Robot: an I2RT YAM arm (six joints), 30 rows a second.
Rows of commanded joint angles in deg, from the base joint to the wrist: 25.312, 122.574, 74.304, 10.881, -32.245, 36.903; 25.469, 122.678, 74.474, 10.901, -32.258, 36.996; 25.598, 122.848, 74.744, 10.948, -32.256, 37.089; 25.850, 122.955, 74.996, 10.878, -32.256, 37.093; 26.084, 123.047, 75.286, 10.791, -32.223, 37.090; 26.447, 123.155, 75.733, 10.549, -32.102, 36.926; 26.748, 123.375, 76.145, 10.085, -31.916, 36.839; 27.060, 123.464, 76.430, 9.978, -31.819, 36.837; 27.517, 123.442, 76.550, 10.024, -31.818, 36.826; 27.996, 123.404, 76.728, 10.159, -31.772, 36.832; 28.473, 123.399, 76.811, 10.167, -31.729, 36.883; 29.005, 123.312, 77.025, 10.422, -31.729, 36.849; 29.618, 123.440, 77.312, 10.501, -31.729, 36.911; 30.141, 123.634, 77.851, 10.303, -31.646, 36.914; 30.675, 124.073, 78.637, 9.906, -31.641, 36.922; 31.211, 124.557, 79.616, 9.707, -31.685, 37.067; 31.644, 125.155, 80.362, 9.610, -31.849, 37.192; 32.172, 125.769, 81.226, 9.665, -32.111, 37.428; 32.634, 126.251, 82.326, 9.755, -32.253, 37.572; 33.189, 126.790, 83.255, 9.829, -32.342, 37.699; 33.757, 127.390, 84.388, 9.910, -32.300, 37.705
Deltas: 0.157, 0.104, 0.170, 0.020, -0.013, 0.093; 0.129, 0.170, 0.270, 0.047, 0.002, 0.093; 0.252, 0.107, 0.252, -0.070, 0.000, 0.004; 0.234, 0.092, 0.290, -0.087, 0.033, -0.003; 0.363, 0.108, 0.447, -0.242, 0.121, -0.164; 0.301, 0.220, 0.412, -0.464, 0.186, -0.087; 0.312, 0.089, 0.285, -0.107, 0.097, -0.002; 0.457, -0.022, 0.120, 0.046, 0.001, -0.011; 0.479, -0.038, 0.178, 0.135, 0.046, 0.006; 0.477, -0.005, 0.083, 0.008, 0.043, 0.051; 0.532, -0.087, 0.214, 0.255, 0.000, -0.034; 0.613, 0.128, 0.287, 0.079, 0.000, 0.062; 0.523, 0.194, 0.539, -0.198, 0.083, 0.003; 0.534, 0.439, 0.786, -0.397, 0.005, 0.008; 0.536, 0.484, 0.979, -0.199, -0.044, 0.145; 0.433, 0.598, 0.746, -0.097, -0.164, 0.125; 0.528, 0.614, 0.864, 0.055, -0.262, 0.236; 0.462, 0.482, 1.100, 0.090, -0.142, 0.144; 0.555, 0.539, 0.929, 0.074, -0.089, 0.127; 0.568, 0.600, 1.133, 0.081, 0.042, 0.006
